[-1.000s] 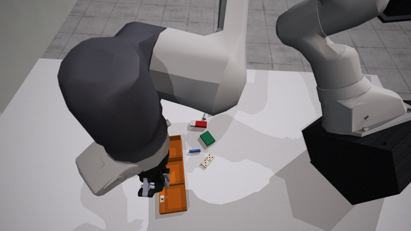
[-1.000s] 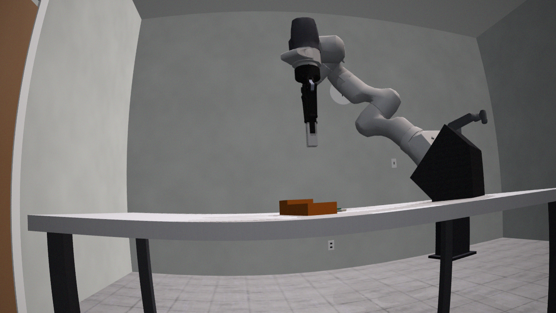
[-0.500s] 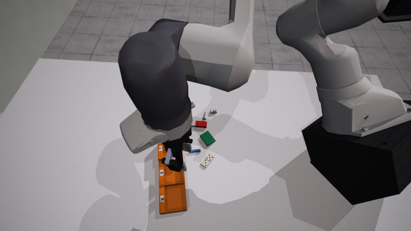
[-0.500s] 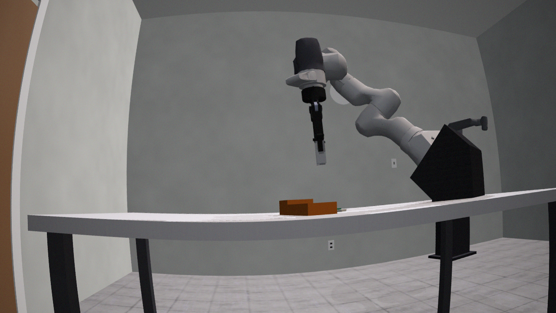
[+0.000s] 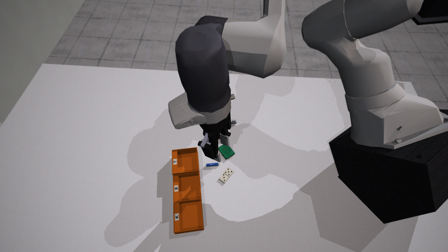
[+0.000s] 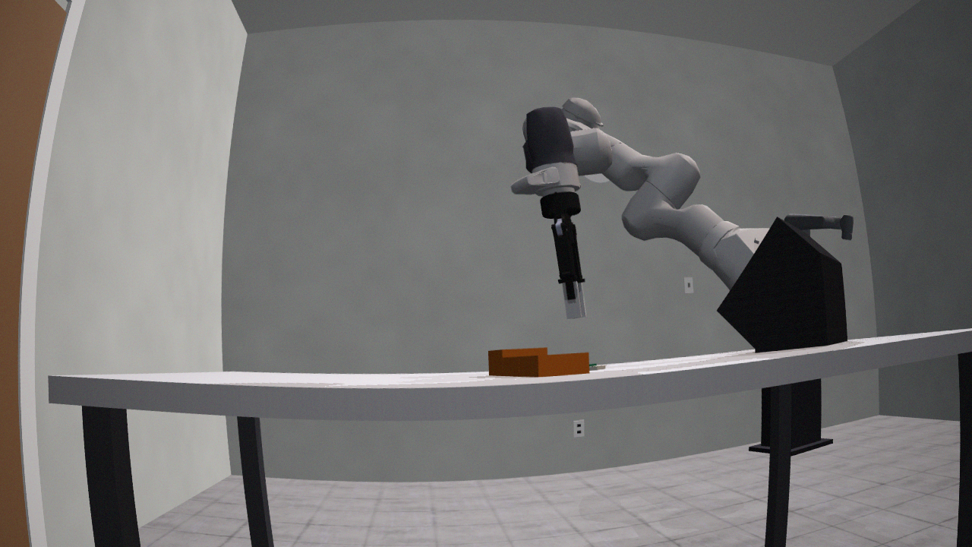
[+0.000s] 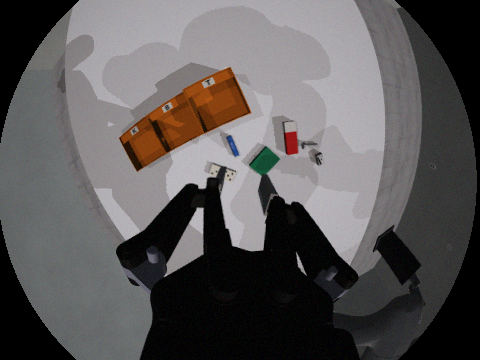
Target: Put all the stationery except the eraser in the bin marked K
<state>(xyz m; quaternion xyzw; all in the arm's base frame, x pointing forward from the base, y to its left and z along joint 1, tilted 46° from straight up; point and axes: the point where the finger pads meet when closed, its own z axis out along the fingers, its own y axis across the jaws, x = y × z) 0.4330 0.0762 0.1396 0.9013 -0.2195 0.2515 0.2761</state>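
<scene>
My hand is 3 cm past the green pad, 4 cm to the left of it and 13 cm above it. The rest, counted from my hand: white domino 2 cm behind, 4 cm to the left, 12 cm below; then eraser 1 cm ahead, 11 cm to the right, 12 cm below; then small blue pen-like stick 3 cm ahead, 13 cm below.
</scene>
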